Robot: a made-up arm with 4 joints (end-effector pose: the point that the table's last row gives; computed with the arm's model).
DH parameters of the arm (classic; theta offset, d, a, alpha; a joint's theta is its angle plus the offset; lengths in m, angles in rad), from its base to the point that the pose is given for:
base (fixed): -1.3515 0 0.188 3.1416
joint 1: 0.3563 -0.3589 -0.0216 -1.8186
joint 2: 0 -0.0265 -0.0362 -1.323
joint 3: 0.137 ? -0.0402 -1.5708
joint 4: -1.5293 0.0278 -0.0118 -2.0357
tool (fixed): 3.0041 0.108 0 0
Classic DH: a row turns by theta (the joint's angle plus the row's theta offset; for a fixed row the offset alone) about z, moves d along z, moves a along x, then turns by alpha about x.
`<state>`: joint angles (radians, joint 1 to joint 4).
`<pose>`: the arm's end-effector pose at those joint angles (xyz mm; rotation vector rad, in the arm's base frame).
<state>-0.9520 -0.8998 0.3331 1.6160</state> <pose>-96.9 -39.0 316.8 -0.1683 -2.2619 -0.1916</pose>
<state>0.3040 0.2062 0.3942 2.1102</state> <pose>40.4 -69.0 197.1 -1.4080 -2.0066 0.1353</pose>
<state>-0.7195 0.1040 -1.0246 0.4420</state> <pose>5.7 -164.0 233.6 2.0575 1.2338 -1.5150</pose>
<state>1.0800 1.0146 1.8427 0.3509</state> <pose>30.8 -270.7 257.3 0.0112 2.2648 -1.7526</pose>
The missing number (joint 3, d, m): -0.0614
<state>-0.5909 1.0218 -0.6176 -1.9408</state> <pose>5.0 -86.2 288.0 -0.0966 -1.5268 -0.9449</pose>
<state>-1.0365 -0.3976 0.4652 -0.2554</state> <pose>50.3 -140.4 295.2 0.5554 1.6997 -0.4717</pose>
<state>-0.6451 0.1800 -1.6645 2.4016</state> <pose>133.6 -53.9 228.5 -2.1931 -1.2319 -0.9848</pose>
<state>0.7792 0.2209 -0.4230 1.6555</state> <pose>123.6 -144.4 178.3 -2.6397 -0.7375 0.1912</pose>
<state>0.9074 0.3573 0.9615 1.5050</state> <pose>27.5 -158.0 190.7 -1.5801 -2.0184 0.9078</pose>
